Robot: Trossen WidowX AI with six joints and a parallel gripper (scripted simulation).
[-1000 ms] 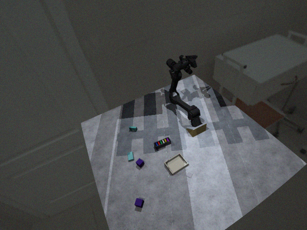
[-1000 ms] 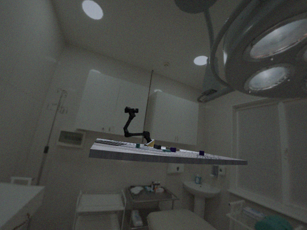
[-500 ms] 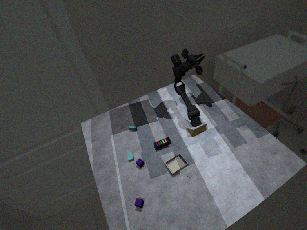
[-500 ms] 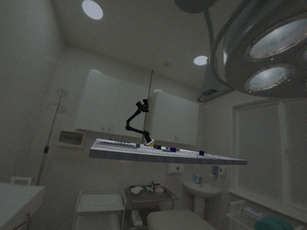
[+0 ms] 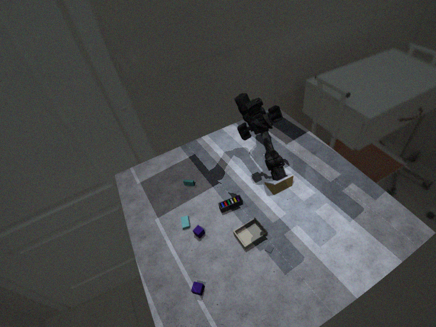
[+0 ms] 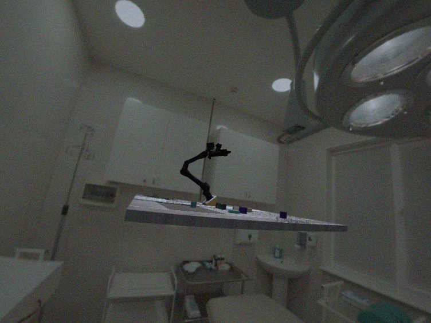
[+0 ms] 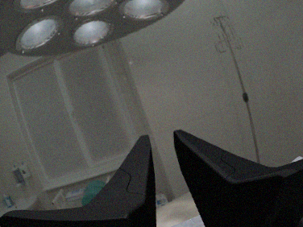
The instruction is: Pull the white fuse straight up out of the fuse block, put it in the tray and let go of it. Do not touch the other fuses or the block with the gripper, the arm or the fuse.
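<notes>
Right now my gripper tip is 490 mm above the white fuse, 160 mm short of it and 100 mm to the left of it. From my gripper tip the other things lie so: beige tray (510 mm below, 160 mm ahead, 100 mm to the left); green fuse (490 mm below, 180 mm ahead, 100 mm to the right); yellow fuse (490 mm below, 140 mm ahead, 100 mm to the right).
</notes>
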